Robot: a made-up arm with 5 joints.
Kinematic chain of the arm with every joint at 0, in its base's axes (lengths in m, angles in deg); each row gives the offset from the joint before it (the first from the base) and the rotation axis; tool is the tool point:
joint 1: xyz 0 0 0.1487 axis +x
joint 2: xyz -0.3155 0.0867 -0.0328 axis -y
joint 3: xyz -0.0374 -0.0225 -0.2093 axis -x
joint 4: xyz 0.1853 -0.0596 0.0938 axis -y
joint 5: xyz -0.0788 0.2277 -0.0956 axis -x
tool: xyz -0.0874 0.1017 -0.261
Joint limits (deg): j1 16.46..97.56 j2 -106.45..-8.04 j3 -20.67..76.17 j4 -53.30..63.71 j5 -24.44..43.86
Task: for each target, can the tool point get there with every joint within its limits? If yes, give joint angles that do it. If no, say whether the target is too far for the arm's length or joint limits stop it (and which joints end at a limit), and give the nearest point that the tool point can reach.
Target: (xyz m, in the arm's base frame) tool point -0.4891 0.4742 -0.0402
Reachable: yes | joints 65.16 -21.23 25.68 4.49 36.14
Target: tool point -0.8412 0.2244 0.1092
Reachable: yes | joints 71.23 -61.19 53.62 -11.13 2.24
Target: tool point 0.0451 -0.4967 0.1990
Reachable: no: joint limits stop it (at a limit: joint 1, joint 2, joint 3, joint 4) | nearest point -0.3787 -0.2780 0.3525 | short by 0.501 m
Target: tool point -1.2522 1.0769 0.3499
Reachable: no: too far | nearest point -0.7868 0.5586 0.2531 | short by 0.703 m
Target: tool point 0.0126 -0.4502 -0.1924
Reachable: no: joint limits stop it (at a limit: joint 1, joint 2, joint 3, joint 5) | nearest point -0.1014 -0.0716 -0.2910 | short by 0.408 m
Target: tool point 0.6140 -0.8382 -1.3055
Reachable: no: too far | nearest point -0.0264 0.0343 -0.4250 | short by 1.395 m
